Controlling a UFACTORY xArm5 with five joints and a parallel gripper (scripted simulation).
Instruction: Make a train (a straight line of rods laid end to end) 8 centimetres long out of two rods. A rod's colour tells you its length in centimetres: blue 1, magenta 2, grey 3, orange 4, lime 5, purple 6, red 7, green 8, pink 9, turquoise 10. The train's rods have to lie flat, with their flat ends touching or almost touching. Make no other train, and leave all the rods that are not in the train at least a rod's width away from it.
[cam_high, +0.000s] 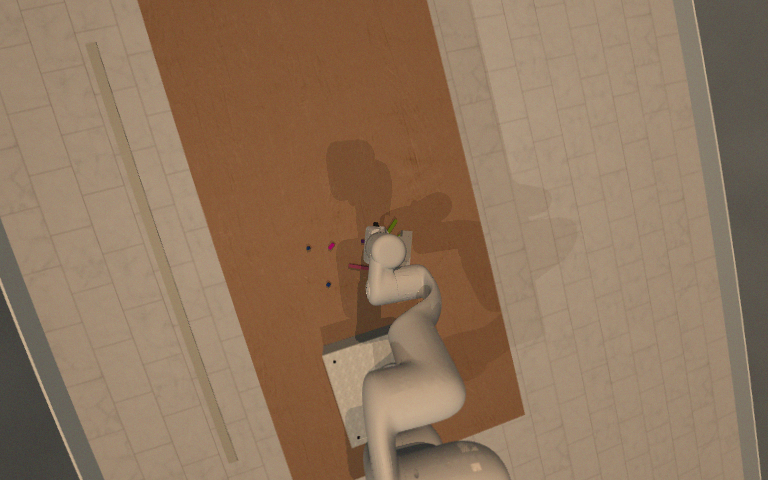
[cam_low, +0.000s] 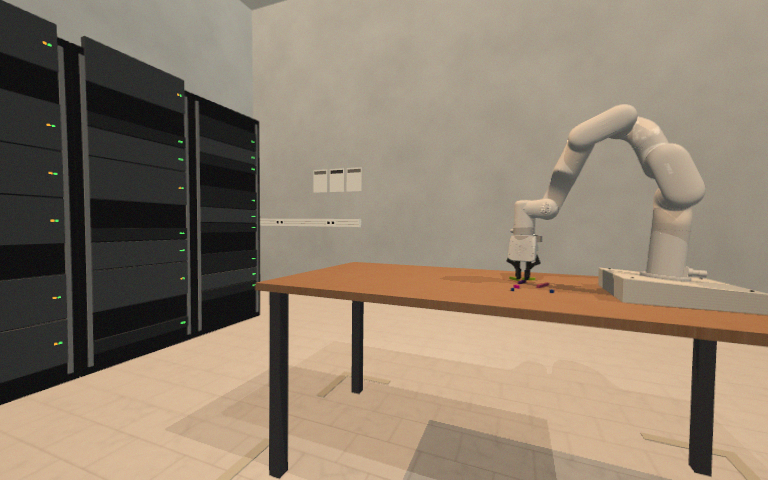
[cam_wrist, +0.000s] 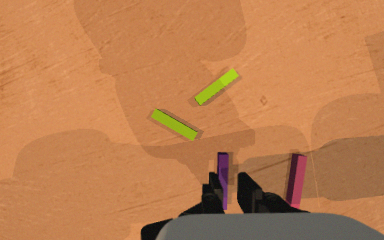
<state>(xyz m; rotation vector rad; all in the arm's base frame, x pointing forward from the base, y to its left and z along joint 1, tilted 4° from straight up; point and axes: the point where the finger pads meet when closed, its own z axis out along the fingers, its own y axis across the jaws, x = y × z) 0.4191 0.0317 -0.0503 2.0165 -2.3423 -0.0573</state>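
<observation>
My hand is 3 cm above the purple rod. From my hand the other things lie so: blue rod (19 cm to the left, 3 cm below); pink rod (8 cm behind, 3 cm to the left, 3 cm below); magenta rod (12 cm to the left, 3 cm below).
</observation>
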